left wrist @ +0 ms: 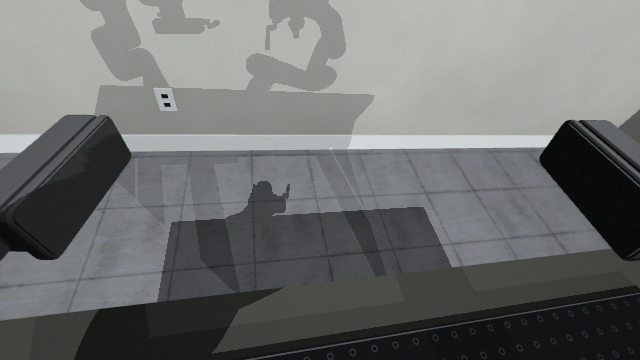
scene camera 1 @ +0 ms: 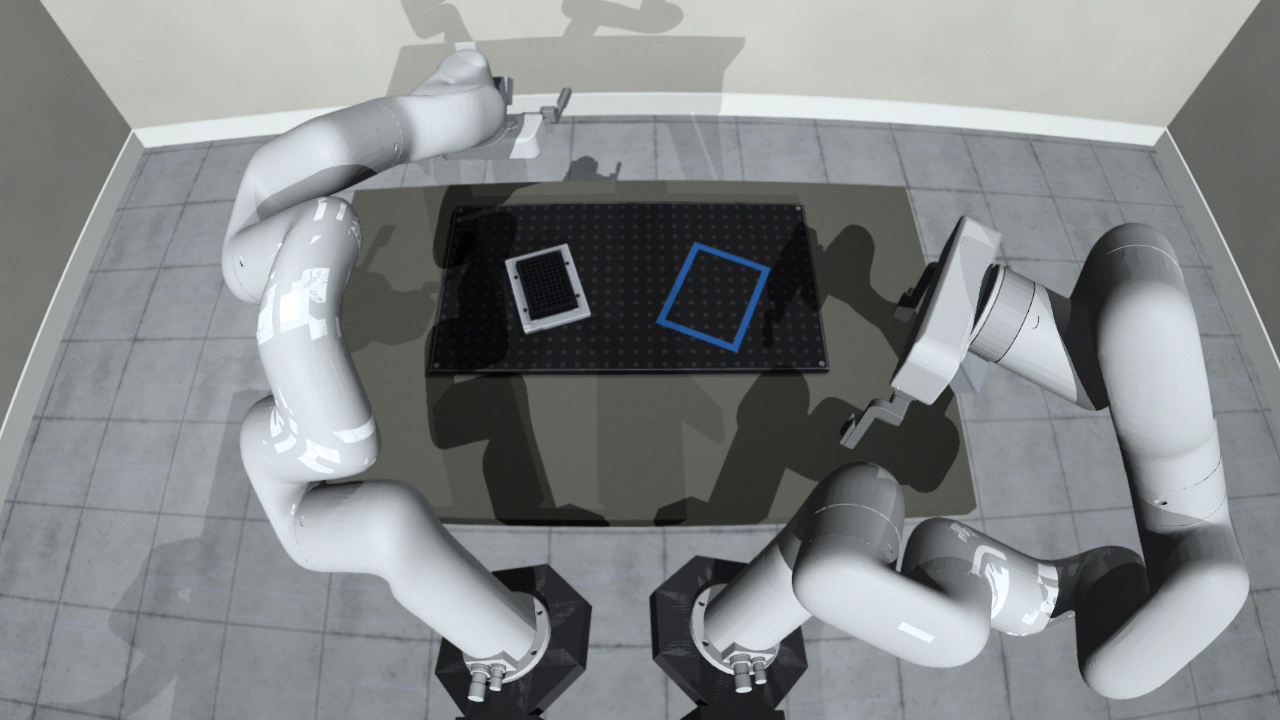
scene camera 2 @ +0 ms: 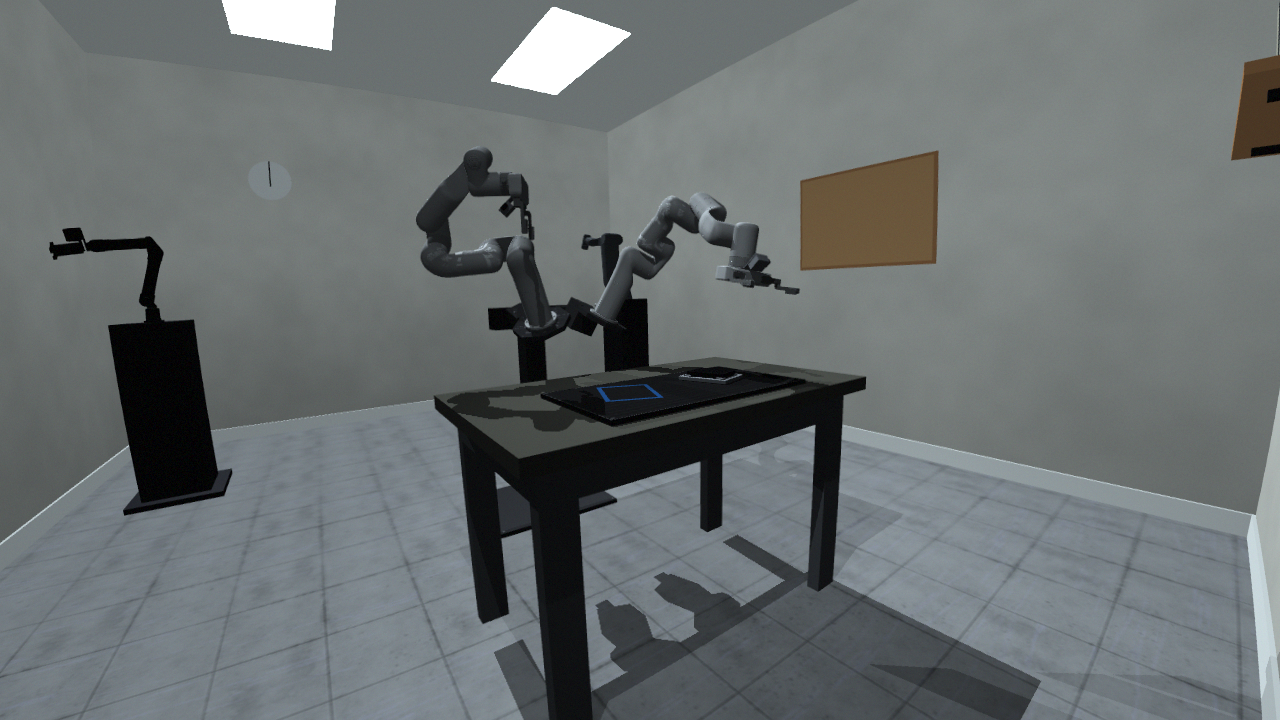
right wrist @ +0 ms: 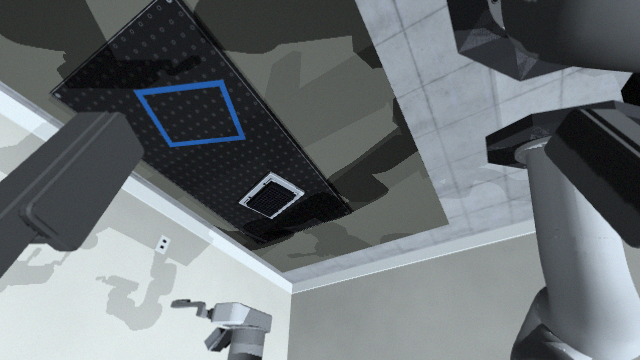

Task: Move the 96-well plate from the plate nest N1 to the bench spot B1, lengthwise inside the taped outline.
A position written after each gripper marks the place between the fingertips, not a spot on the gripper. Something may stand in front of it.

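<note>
The left gripper (scene camera 2: 775,287) is visible, and so is the right gripper (scene camera 1: 875,374) (scene camera 2: 528,236). The scene also has a black 96-well plate (scene camera 1: 552,279) (right wrist: 270,199); in the left wrist view the plate is out of frame.
</note>
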